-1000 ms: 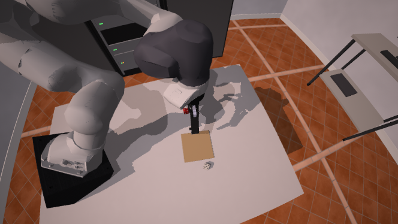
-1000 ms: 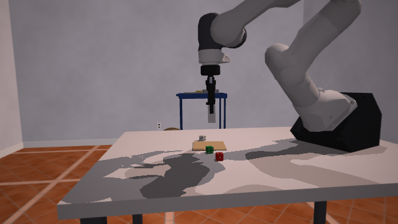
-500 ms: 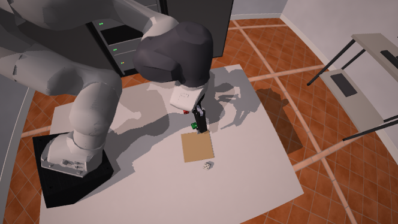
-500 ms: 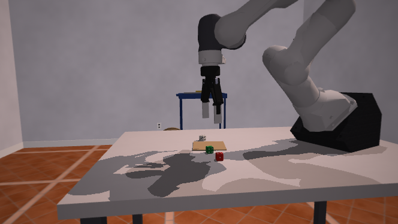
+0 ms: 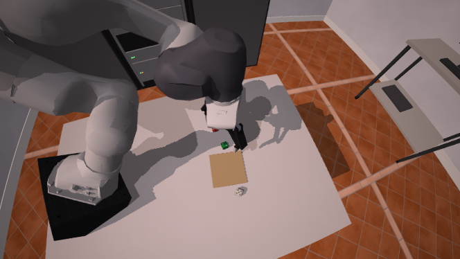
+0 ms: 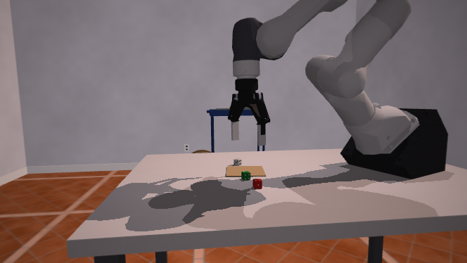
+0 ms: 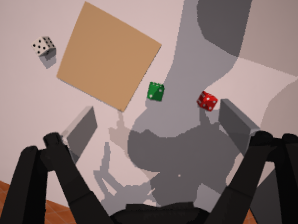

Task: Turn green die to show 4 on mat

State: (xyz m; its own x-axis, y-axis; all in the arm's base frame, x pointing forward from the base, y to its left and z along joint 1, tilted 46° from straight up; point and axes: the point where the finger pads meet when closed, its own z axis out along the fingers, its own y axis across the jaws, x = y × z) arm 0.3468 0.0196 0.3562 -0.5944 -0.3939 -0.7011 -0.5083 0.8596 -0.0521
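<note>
The green die lies 120 mm below my hand, 10 mm to the left of it and 10 mm ahead of it. The rest, counted from my hand: white die 200 mm to the right, 120 mm below, 50 mm ahead; tan mat 130 mm below, 90 mm to the right, 20 mm ahead; red die 120 mm below, 90 mm to the left, 40 mm behind.
</note>
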